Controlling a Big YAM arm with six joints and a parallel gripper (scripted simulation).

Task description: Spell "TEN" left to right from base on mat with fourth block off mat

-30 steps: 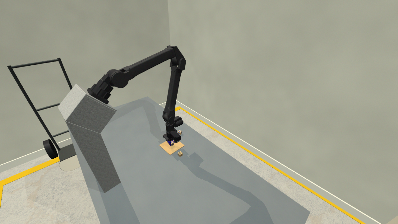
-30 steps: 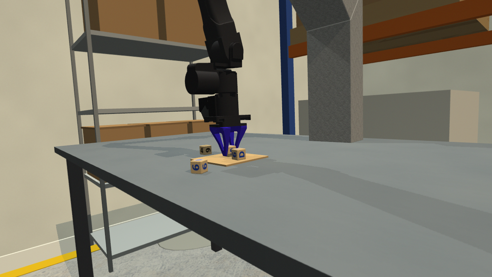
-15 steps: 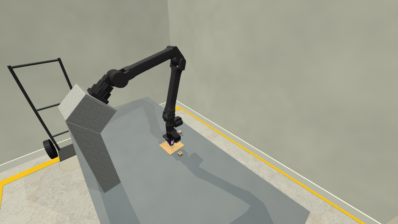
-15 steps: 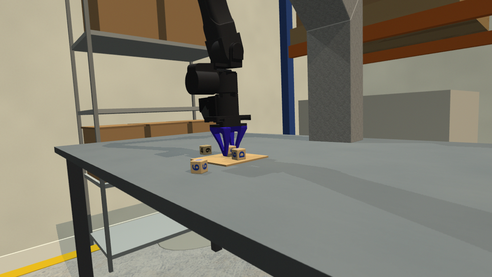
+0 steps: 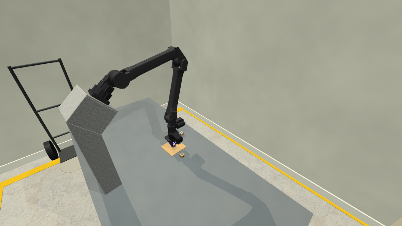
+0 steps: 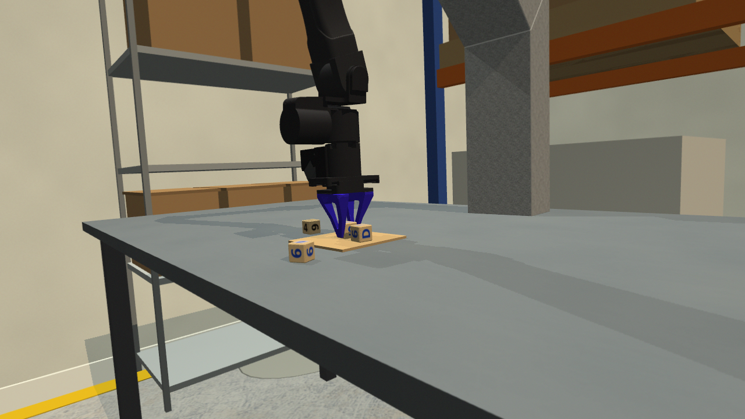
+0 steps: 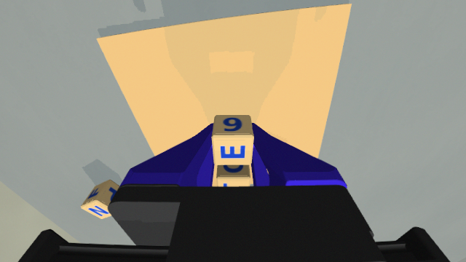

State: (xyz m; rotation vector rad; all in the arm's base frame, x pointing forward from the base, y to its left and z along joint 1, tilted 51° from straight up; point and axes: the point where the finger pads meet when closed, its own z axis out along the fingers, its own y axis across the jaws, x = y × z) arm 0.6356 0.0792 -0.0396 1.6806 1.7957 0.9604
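Now: hand 1 cm above the tan mat.
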